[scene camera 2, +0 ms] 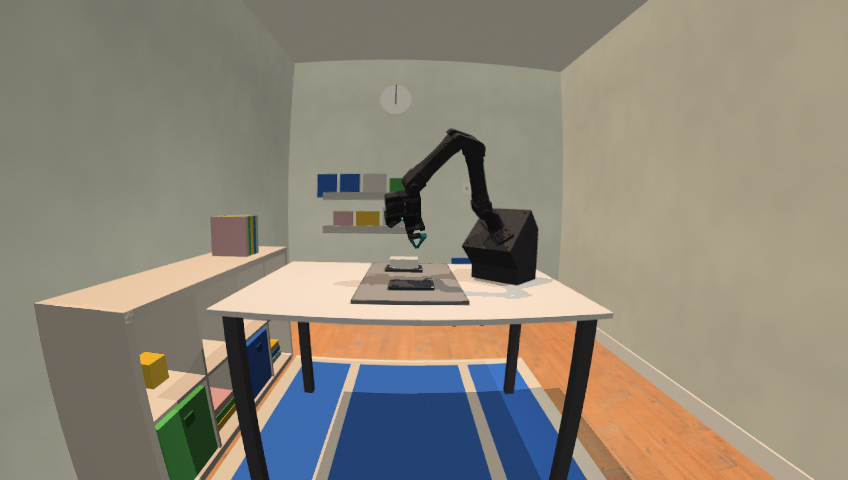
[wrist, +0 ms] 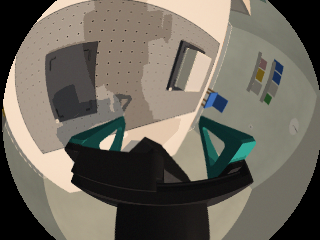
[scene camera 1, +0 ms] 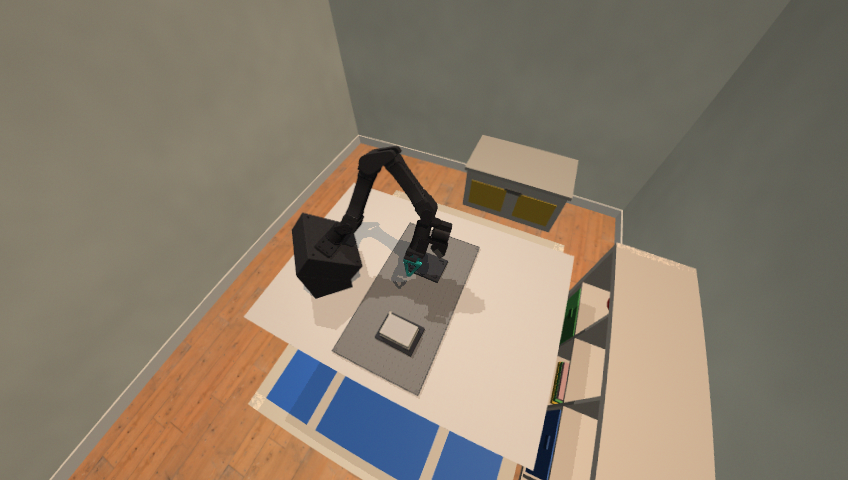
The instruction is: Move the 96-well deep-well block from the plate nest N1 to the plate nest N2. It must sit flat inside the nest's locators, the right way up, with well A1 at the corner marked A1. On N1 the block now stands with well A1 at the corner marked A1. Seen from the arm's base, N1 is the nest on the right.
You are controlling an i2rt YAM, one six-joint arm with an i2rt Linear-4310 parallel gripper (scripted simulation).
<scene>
In view: the gripper (wrist: 162,120), a 96-well deep-well block (scene camera 1: 396,329), a plate nest (wrist: 70,83) and a grey perforated mat (scene camera 1: 429,304).
The 96-well deep-well block also shows in the wrist view (wrist: 194,66). The grey perforated mat shows as well in scene camera 2 (scene camera 2: 374,285) and in the wrist view (wrist: 136,53).
</scene>
